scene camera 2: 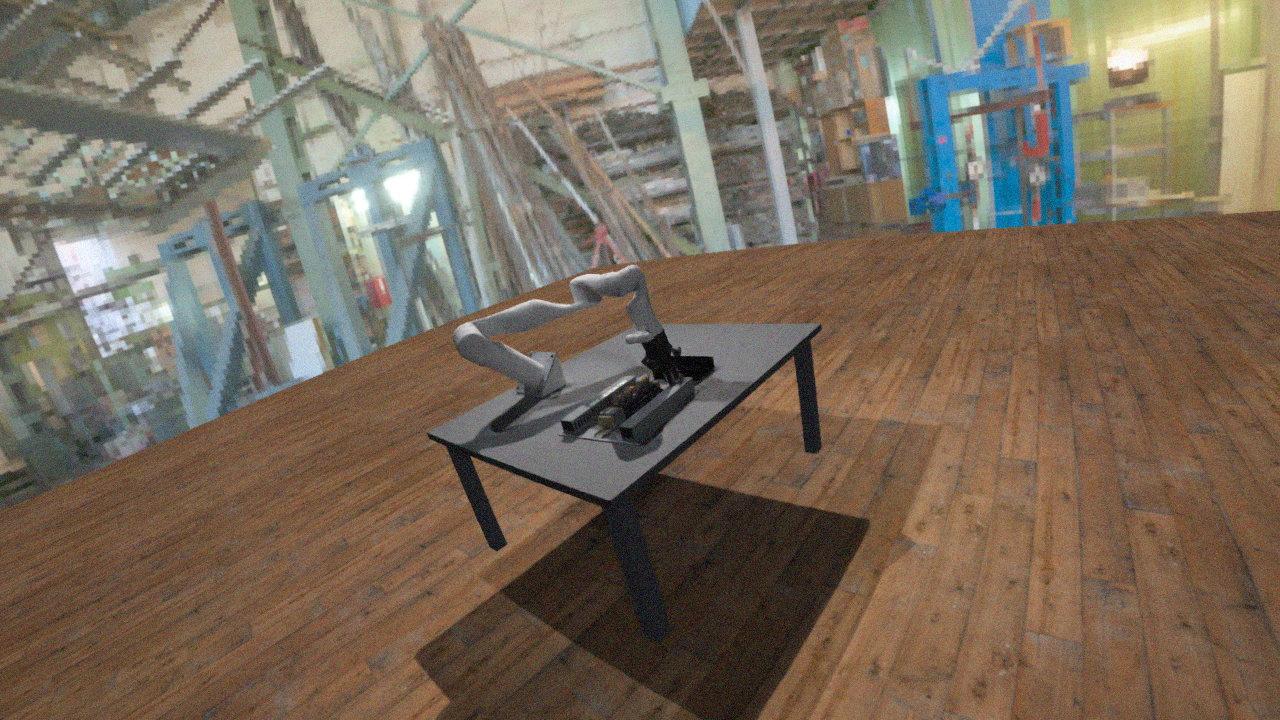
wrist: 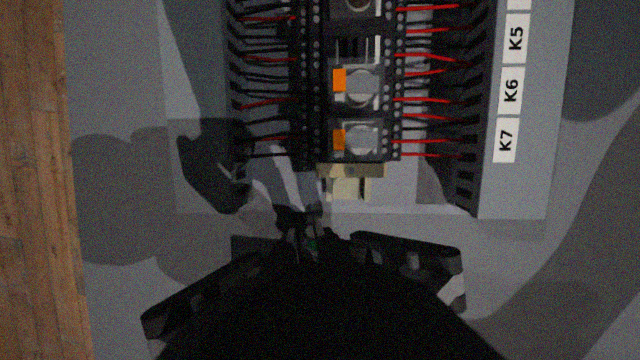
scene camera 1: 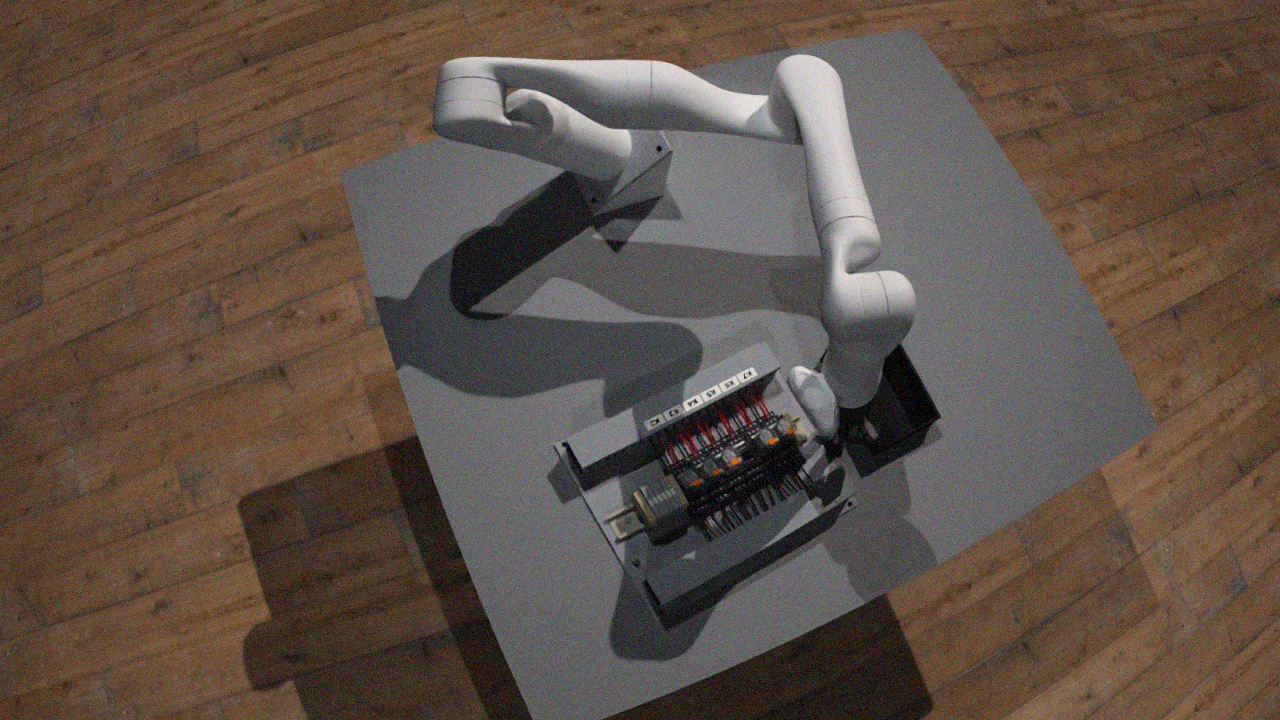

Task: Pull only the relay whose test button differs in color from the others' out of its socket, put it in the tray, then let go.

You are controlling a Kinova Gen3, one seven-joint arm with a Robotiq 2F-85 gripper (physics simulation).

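Places are measured from the arm's base along level axes (x ahead, y left, z up), in metres.
Pixels of known places: gripper, between the fingertips: [wrist: 307,237] [scene camera 1: 834,434]; arm's base, origin of its link: [scene camera 2: 535,375] [scene camera 1: 606,150].
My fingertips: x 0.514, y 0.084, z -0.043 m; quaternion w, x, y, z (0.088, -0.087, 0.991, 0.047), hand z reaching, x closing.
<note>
Ahead of a thing's pixels: the offset from my fingertips to its top centre. "pt": to the spot under its first point.
The relay with the green test button @[0.003 m back, 0.022 m left, 0.032 m up] [wrist: 311,245] shows small and dark between the fingertips in the wrist view, outside the socket row, by the tray's near side. My gripper [scene camera 1: 836,445] [scene camera 2: 669,379] [wrist: 307,237] is shut on it, low between the panel and the tray; in scene camera 1 the arm largely hides the fingers. The black tray @[pt 0.002 m back, 0.149 m left, 0.005 m up] [scene camera 1: 914,385] [scene camera 2: 699,362] stands beside the panel's K7 end. The K5 socket @[0.031 m back, 0.148 m right, 0.019 m up] [wrist: 350,47] is empty. Relays with orange buttons sit at K6 @[0.031 m back, 0.105 m right, 0.056 m up] [wrist: 361,86] and K7 @[0.032 m back, 0.077 m right, 0.056 m up] [wrist: 361,139].
The panel has raised grey wire ducts [scene camera 1: 742,559] [wrist: 522,190] on both sides of the socket row, with red and black wires. A pale rail end @[pt 0.032 m back, 0.041 m right, 0.009 m down] [wrist: 347,187] sticks out past K7. A grey block @[0.029 m back, 0.263 m right, 0.033 m up] [scene camera 1: 664,503] sits at the row's other end.
</note>
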